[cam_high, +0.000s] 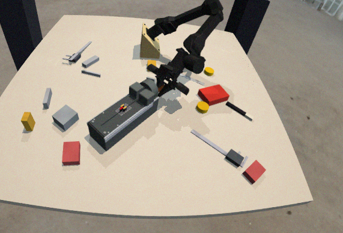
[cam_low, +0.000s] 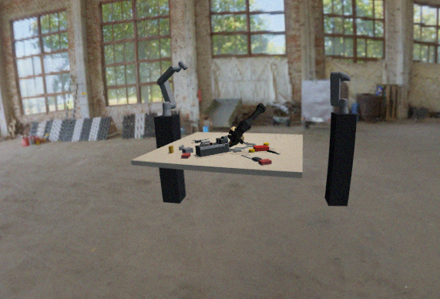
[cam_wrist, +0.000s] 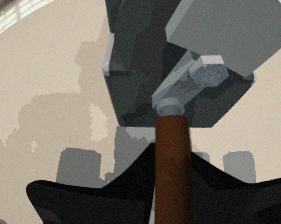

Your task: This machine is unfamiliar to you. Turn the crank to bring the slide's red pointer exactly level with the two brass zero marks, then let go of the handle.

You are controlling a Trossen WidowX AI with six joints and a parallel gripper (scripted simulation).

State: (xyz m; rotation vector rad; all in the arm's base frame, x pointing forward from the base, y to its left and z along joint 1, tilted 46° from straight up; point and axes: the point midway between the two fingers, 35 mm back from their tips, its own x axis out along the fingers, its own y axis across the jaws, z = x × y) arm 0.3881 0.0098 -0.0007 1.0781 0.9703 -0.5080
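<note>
Right now the crank is 4 cm above my gripper tip. Round my gripper tip: brown handle: 1 cm behind, 1 cm to the left, 3 cm above; then grey bar: 16 cm behind, 19 cm to the left, 3 cm below; then red pointer: 11 cm ahead, 14 cm to the right, 5 cm above.
</note>
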